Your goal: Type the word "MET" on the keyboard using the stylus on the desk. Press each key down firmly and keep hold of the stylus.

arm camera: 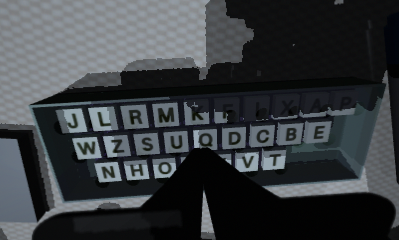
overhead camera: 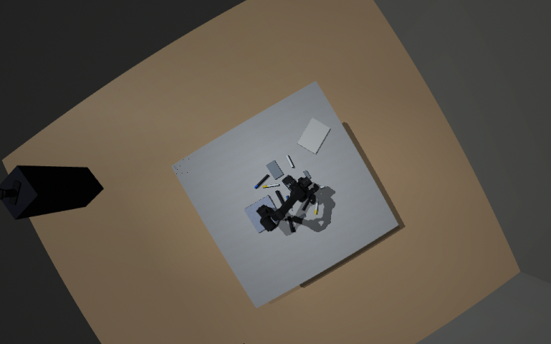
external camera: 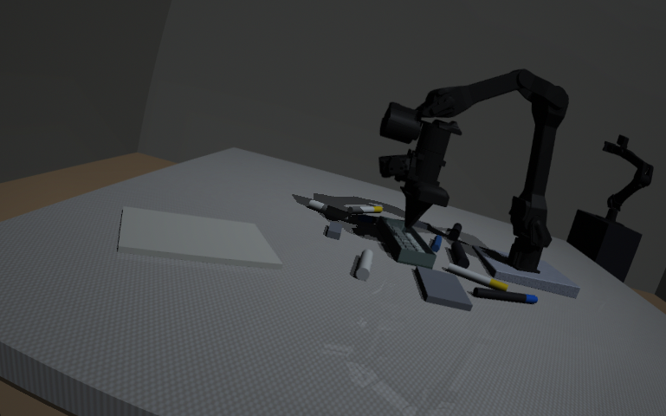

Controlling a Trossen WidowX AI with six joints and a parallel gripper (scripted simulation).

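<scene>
Now: the blue stylus 11 cm behind my gripper tip, 9 cm to the right of it and 3 cm below it. Round my gripper tip: grey pad (19 cm to the left, 4 cm below, 2 cm behind); then white pad (37 cm ahead, 19 cm to the left, 4 cm below).
</scene>
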